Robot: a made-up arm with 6 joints.
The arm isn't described. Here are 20 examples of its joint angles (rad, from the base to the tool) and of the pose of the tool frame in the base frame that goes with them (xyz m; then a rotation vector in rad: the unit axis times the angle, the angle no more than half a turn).
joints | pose
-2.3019 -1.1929 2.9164 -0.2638 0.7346 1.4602 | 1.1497 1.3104 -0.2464 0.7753 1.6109 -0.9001
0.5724 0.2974 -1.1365 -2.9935 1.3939 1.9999 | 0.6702 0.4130 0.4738 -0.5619 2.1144 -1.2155
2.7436 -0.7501 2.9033 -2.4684 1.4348 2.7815 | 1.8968 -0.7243 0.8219 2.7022 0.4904 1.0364
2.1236 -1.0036 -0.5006 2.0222 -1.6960 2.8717 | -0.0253 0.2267 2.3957 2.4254 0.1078 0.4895
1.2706 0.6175 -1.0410 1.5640 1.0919 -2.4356 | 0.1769 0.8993 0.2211 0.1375 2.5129 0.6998
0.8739 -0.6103 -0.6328 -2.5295 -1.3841 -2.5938 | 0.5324 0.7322 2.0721 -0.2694 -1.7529 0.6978
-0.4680 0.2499 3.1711 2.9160 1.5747 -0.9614 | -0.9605 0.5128 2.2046 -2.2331 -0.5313 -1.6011
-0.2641 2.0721 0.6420 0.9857 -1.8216 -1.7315 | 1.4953 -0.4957 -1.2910 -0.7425 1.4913 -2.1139
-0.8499 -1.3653 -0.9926 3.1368 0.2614 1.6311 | 0.1897 -0.2156 1.7856 1.3679 -0.7177 -0.5931
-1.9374 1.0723 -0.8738 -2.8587 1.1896 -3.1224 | -0.2965 -0.6933 -0.1202 2.2551 2.0334 0.1019
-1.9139 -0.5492 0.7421 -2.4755 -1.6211 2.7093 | 0.2138 0.3983 3.3685 -2.4013 -0.7483 0.0089
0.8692 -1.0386 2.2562 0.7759 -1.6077 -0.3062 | -1.5298 -1.9288 1.0318 1.5270 -1.1569 0.2751
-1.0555 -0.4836 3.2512 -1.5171 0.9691 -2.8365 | -0.9009 1.4083 0.8165 -0.3560 2.1887 1.8346
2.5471 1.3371 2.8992 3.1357 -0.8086 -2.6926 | -0.8608 0.5825 2.6391 2.2263 -0.9065 0.7708
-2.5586 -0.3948 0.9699 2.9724 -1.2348 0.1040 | 0.3182 0.2306 3.5058 0.0730 -0.5635 0.7102
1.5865 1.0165 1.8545 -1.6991 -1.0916 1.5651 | -0.1281 2.0374 2.7408 0.4421 -1.0626 2.5223
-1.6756 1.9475 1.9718 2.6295 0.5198 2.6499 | -0.2737 -2.8560 0.5074 1.1579 -0.4226 -1.4671
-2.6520 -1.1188 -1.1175 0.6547 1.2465 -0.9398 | -0.4094 -0.2896 1.6184 -0.8537 -0.4883 -1.5725
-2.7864 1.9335 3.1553 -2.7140 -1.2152 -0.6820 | -1.4019 -0.5653 1.8712 0.7747 -0.6880 0.1402
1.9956 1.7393 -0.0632 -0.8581 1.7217 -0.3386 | -0.4545 1.2030 -0.9702 0.1442 0.0962 1.1477
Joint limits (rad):
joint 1: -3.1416..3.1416
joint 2: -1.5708..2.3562
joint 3: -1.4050..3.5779
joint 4: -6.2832..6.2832
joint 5: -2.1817..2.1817
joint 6: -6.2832..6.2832
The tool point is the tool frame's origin. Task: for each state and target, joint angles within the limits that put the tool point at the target. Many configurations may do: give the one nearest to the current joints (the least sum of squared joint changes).
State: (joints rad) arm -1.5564 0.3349 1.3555 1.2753 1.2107 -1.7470
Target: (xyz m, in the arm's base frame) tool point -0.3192 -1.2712 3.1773
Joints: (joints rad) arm -1.8959 0.1503 0.8410 1.3263 1.3570 -1.7470
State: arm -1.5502 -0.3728 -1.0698 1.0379 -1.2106 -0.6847
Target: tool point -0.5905 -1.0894 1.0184
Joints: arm -1.9959 -0.0385 -0.8517 1.0736 -1.1764 -0.6847
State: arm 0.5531 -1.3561 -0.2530 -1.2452 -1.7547 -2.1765
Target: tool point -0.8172 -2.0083 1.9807
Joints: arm 1.2331 -1.5090 0.6509 -1.3203 -1.6109 -2.1765
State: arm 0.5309 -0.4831 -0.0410 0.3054 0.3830 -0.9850
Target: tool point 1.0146 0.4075 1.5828
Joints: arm 0.3720 -0.4991 -0.8345 0.3062 0.3371 -0.9850
